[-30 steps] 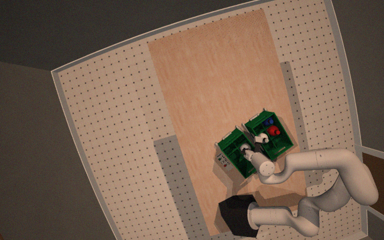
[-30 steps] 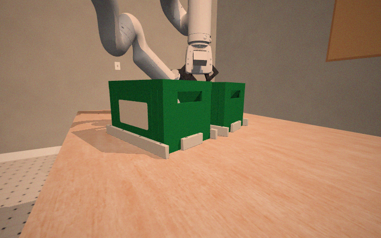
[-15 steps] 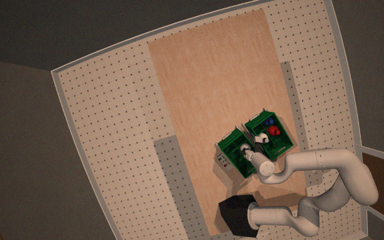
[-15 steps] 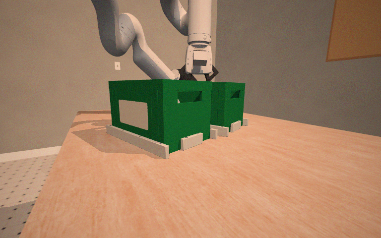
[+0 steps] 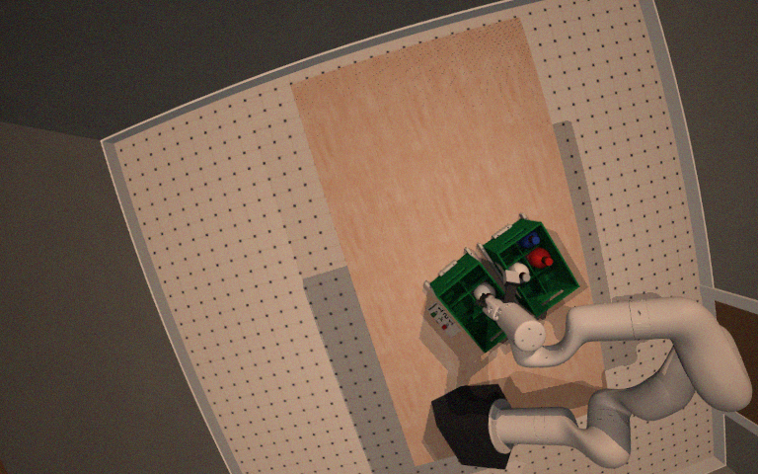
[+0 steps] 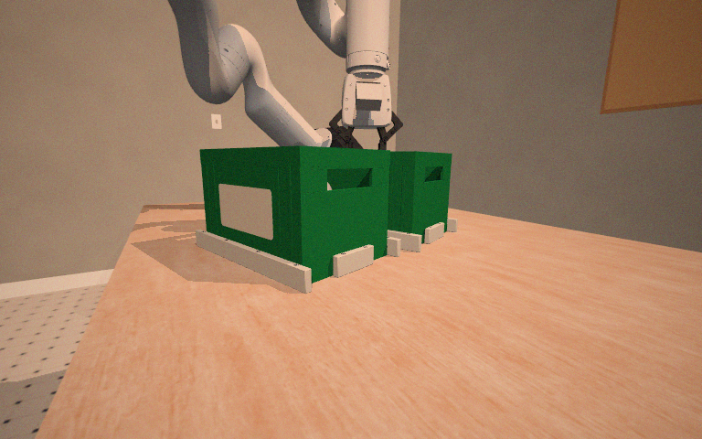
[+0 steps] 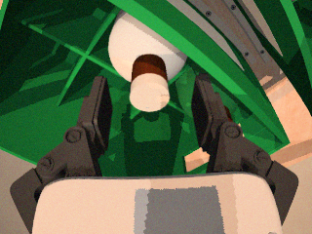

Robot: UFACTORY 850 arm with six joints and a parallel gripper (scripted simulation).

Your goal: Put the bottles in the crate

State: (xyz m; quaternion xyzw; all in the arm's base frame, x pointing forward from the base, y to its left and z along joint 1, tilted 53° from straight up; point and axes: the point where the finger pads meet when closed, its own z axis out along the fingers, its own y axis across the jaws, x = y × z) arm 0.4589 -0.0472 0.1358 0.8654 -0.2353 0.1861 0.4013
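My hand is 40 mm short of the red bottle, 230 mm to the left of it and 90 mm above it. Round my hand: green bottle 80 mm behind, 20 mm to the right, 90 mm below; then pick list 60 mm behind, 170 mm to the left, 170 mm below; then blue bottle 120 mm ahead, 220 mm to the right, 90 mm below.
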